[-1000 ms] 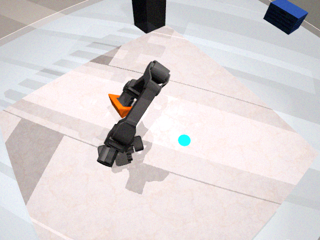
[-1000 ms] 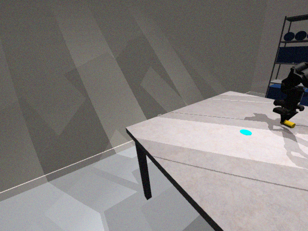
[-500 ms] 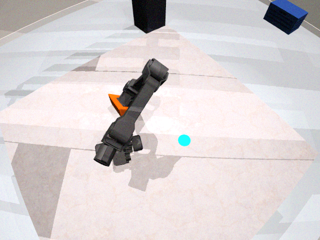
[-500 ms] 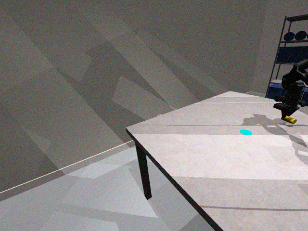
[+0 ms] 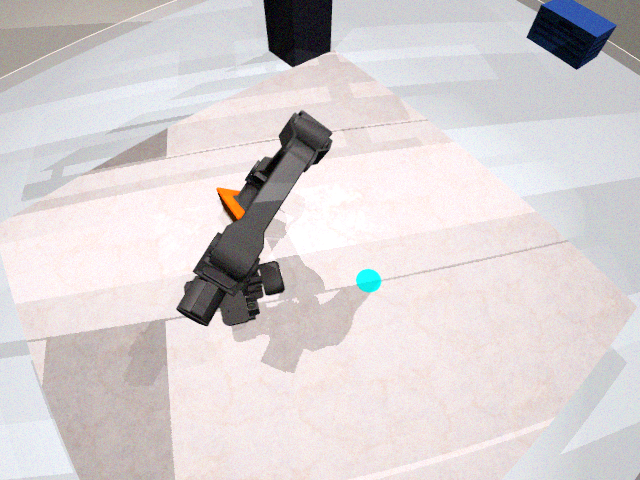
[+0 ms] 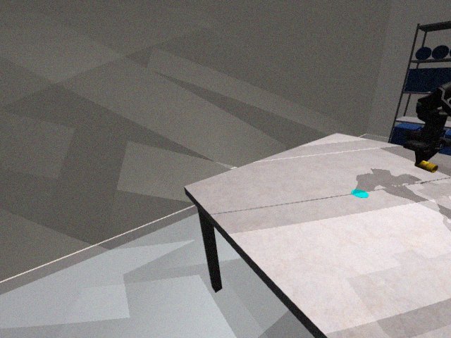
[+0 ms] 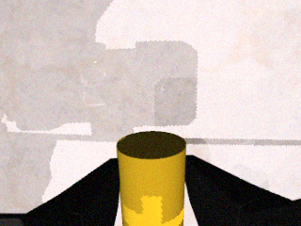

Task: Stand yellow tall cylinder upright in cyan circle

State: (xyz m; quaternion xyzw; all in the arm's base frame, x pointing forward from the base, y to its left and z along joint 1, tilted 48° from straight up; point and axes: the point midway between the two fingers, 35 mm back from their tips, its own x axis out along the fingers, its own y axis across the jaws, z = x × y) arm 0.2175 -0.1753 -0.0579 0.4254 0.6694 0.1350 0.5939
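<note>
Now: gripper tip 270 mm to the right of the cyan circle, 120 mm short of it and 80 mm above it. Also, from my gripper tip: yellow tall cylinder: 20 mm behind, 10 mm to the left.
</note>
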